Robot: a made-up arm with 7 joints. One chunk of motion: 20 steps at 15 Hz.
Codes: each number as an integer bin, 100 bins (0 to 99) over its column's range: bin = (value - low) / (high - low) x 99, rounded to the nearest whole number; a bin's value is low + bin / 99 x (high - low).
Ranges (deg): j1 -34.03..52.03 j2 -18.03..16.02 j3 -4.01..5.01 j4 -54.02..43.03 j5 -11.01..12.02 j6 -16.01..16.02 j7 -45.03..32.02
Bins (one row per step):
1: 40 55 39 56 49 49 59
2: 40 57 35 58 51 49 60
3: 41 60 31 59 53 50 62
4: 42 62 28 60 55 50 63
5: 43 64 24 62 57 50 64
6: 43 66 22 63 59 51 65
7: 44 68 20 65 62 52 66
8: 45 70 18 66 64 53 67
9: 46 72 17 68 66 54 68
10: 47 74 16 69 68 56 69
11: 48 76 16 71 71 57 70
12: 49 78 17 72 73 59 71
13: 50 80 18 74 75 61 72
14: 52 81 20 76 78 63 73
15: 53 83 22 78 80 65 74
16: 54 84 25 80 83 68 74
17: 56 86 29 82 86 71 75
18: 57 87 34 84 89 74 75
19: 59 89 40 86 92 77 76
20: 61 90 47 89 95 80 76
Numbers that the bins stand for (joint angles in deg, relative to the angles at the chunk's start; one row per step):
1: 0.74 0.89 -0.46 0.88 0.39 -0.16 0.89
2: 0.74 1.57 -0.82 2.84 0.85 -0.16 1.67
3: 1.61 2.61 -1.19 3.82 1.32 0.17 3.22
4: 2.48 3.29 -1.46 4.80 1.78 0.17 4.00
5: 3.35 3.98 -1.82 6.76 2.25 0.17 4.78
6: 3.35 4.67 -2.01 7.74 2.71 0.49 5.56
7: 4.22 5.36 -2.19 9.70 3.41 0.81 6.34
8: 5.09 6.05 -2.37 10.68 3.88 1.14 7.11
9: 5.96 6.73 -2.46 12.64 4.34 1.46 7.89
10: 6.83 7.42 -2.55 13.62 4.81 2.11 8.67
11: 7.70 8.11 -2.55 15.58 5.51 2.43 9.45
12: 8.57 8.80 -2.46 16.56 5.97 3.08 10.23
13: 9.43 9.49 -2.37 18.52 6.44 3.73 11.01
14: 11.17 9.83 -2.19 20.48 7.13 4.37 11.78
15: 12.04 10.52 -2.01 22.44 7.60 5.02 12.56
16: 12.91 10.86 -1.73 24.40 8.30 5.99 12.56
17: 14.65 11.55 -1.37 26.36 9.00 6.96 13.34
18: 15.52 11.89 -0.91 28.33 9.69 7.93 13.34
19: 17.26 12.58 -0.37 30.29 10.39 8.90 14.12
20: 19.00 12.92 0.27 33.23 11.09 9.87 14.12

